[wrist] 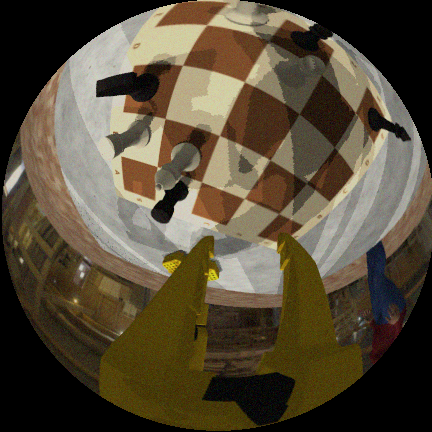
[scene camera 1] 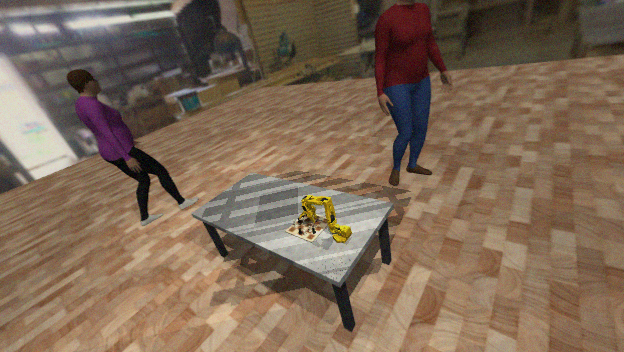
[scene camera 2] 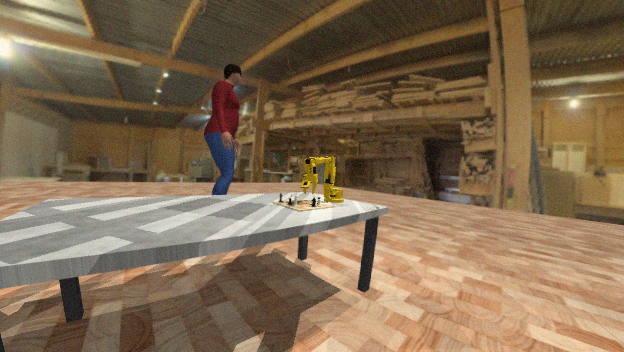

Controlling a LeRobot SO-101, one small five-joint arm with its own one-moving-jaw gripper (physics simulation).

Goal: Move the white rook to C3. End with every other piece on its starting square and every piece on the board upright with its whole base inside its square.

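Seen in the pictures: end effector, tool point: (wrist: 213, 243) (scene camera 1: 314, 221) (scene camera 2: 312, 193); arm's base, origin of the base link: (scene camera 1: 339, 235) (scene camera 2: 331, 201).
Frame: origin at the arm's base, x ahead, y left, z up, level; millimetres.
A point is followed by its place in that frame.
Note:
The white rook (wrist: 127, 140) {z 25, x 189, y 80 mm} stands on light square B5 of the five-by-five chessboard (wrist: 145, 37) (scene camera 2: 300, 209) {z 6, x 321, y 108 mm} (scene camera 1: 299, 235) {z 7, x 219, y 106 mm}, at the left of the wrist view. C3 (wrist: 257, 110) {z 6, x 227, y 12 mm} is the brown middle square, with no piece on it. The white bishop (wrist: 179, 162) {z 26, x 184, y 42 mm} stands on B4 beside the rook, and a black rook-like piece (wrist: 170, 202) {z 27, x 153, y 44 mm} on A4. My gripper (wrist: 245, 240) {z 55, x 162, y 10 mm} (scene camera 2: 309, 190) {z 55, x 162, y 10 mm} is open and empty, with a V-shaped gap between its jaws. It hangs above the board, apart from the pieces. The pieces are too small to tell apart in the scene views.
A black knight (wrist: 142, 86) stands on C5, a white pawn (wrist: 302, 70) on D3, a black pawn (wrist: 307, 39) on E3 and a black piece (wrist: 387, 125) on E1. A cut-off white piece (wrist: 247, 14) is on E4. The board lies on the grey table (scene camera 1: 240, 220) {z 0, x 734, y 160 mm}.

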